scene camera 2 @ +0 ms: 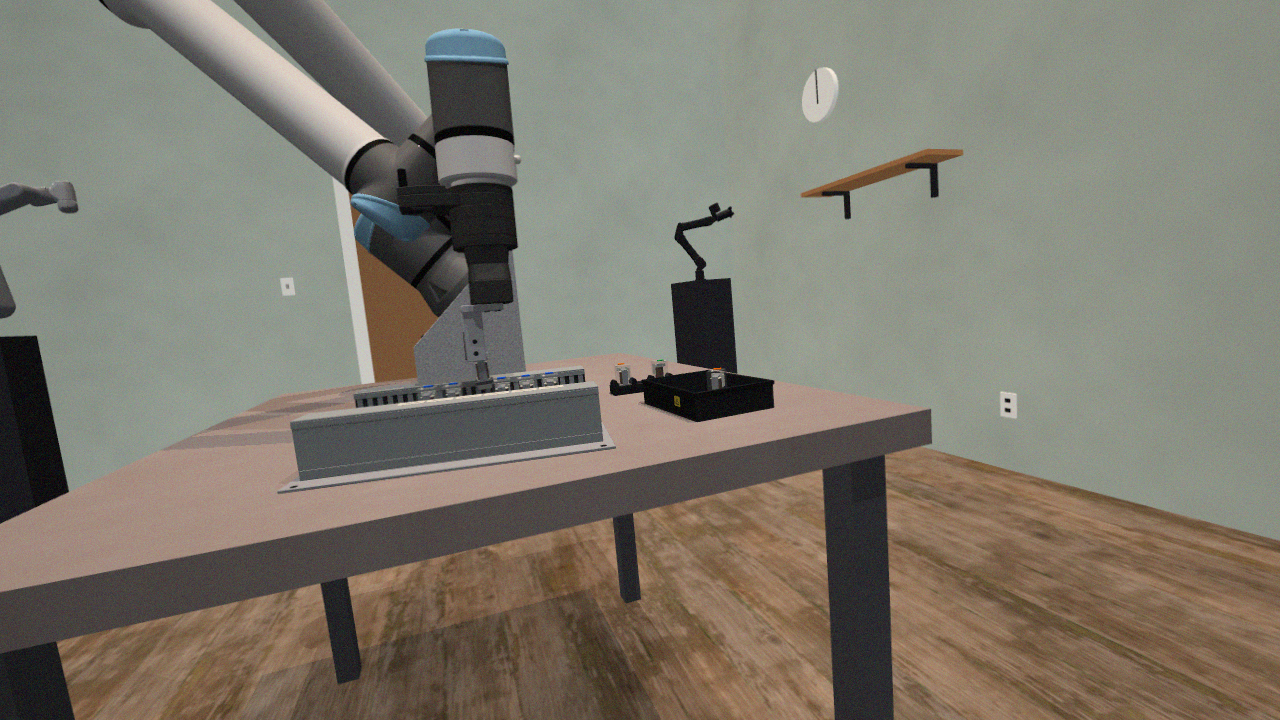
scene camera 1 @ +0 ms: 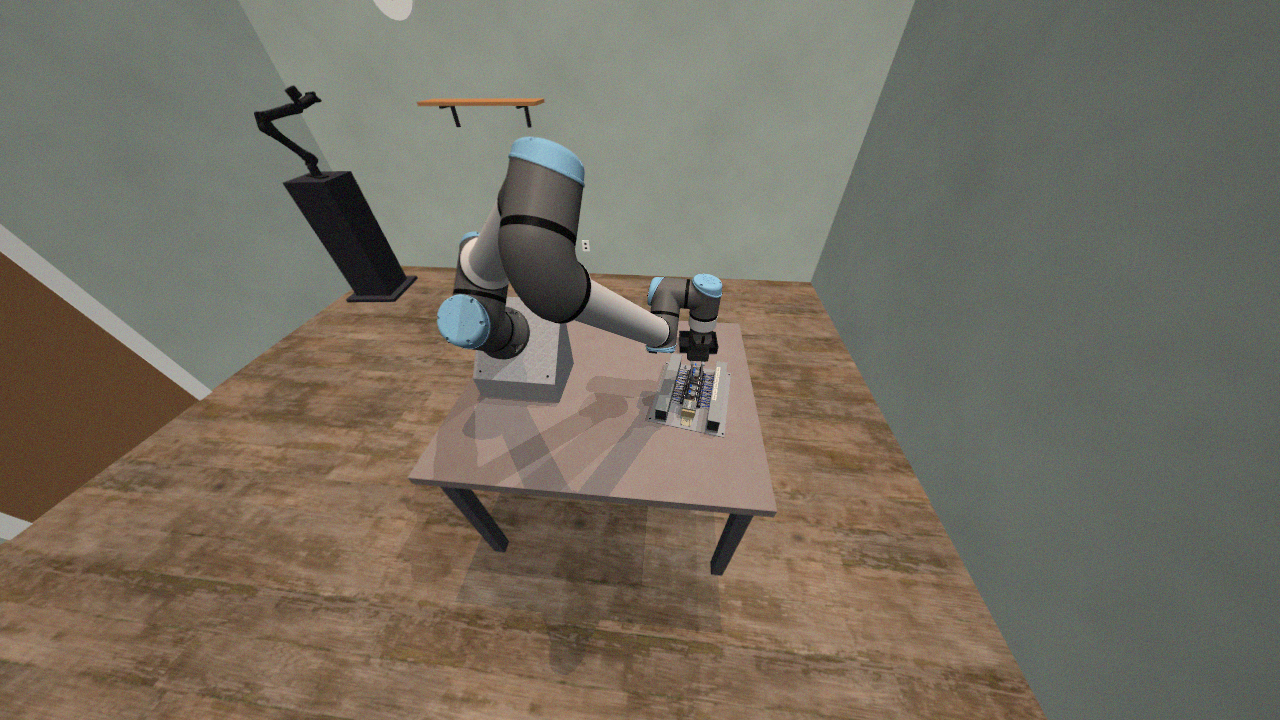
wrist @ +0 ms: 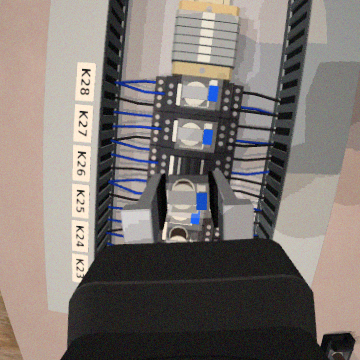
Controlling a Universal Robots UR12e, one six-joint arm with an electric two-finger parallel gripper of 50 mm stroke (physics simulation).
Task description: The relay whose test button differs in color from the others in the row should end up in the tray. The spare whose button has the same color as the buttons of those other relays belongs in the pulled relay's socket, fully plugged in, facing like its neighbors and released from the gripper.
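Frame: origin at the arm's base, x ahead, y down, z left, level; millimetres.
Seen in the pictures: gripper, fingertip midpoint: (scene camera 2: 476, 360) (scene camera 1: 695, 375) (wrist: 187, 189); arm's base at its link origin: (scene camera 1: 504, 333).
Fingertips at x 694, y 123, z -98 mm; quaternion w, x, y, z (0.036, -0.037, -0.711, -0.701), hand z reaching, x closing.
Pixels of each thing's middle, then the offset from my fingertips to it. "pt": a spot on its surface instead.
- K26 socket at the middle of its body: (wrist: 187, 181) (scene camera 1: 693, 386) dx +1, dy +76, dz +12 mm
- K28 at the middle of its body: (wrist: 199, 94) (scene camera 2: 429, 404) (scene camera 1: 691, 395) dx -18, dy +48, dz -58 mm
- K27 at the middle of its body: (wrist: 194, 133) (scene camera 2: 454, 401) dx -10, dy +48, dz -30 mm
- orange-button relay at the middle of its body: (scene camera 2: 717, 384) dx +52, dy +70, dz +306 mm
- black tray at the middle of its body: (scene camera 2: 703, 392) (scene camera 1: 697, 342) dx +53, dy +78, dz +283 mm
- green button at the middle of its body: (scene camera 2: 659, 372) dx -133, dy +69, dz +315 mm
- grey terminal block at the middle of its body: (wrist: 203, 47) dx -28, dy +67, dz -96 mm
- black spare holder at the middle of its body: (scene camera 2: 642, 383) dx -139, dy +84, dz +284 mm
- black object at a spot on its surface: (wrist: 339, 342) pt dx -144, dy +80, dz +231 mm
My gripper (wrist: 187, 189) (scene camera 2: 482, 365) is shut on a relay (wrist: 183, 196) with a blue button. It is low over the K26 socket (wrist: 186, 164), whose dark slots show just beyond the relay in the wrist view; the relay's pins are hidden, so any plug-in depth cannot be told. Its button is on the right, like its neighbors'. Blue-button relays sit at K28 (wrist: 195, 94) and K27 (wrist: 190, 134), and more sit behind the held one. An orange-button relay (scene camera 2: 716, 381) stands in the black tray (scene camera 2: 693, 407). Spares with an orange button (scene camera 2: 622, 374) and a green button (scene camera 2: 659, 368) stand behind the tray.
Grey wire ducts (scene camera 2: 447, 438) (wrist: 75, 30) flank the relay row, with blue and black wires between. A grey terminal block (wrist: 206, 37) stands beyond K28. The black spare holder (scene camera 2: 619, 387) is near the tray. Part of a black object (wrist: 339, 342) shows at the wrist view's lower right.
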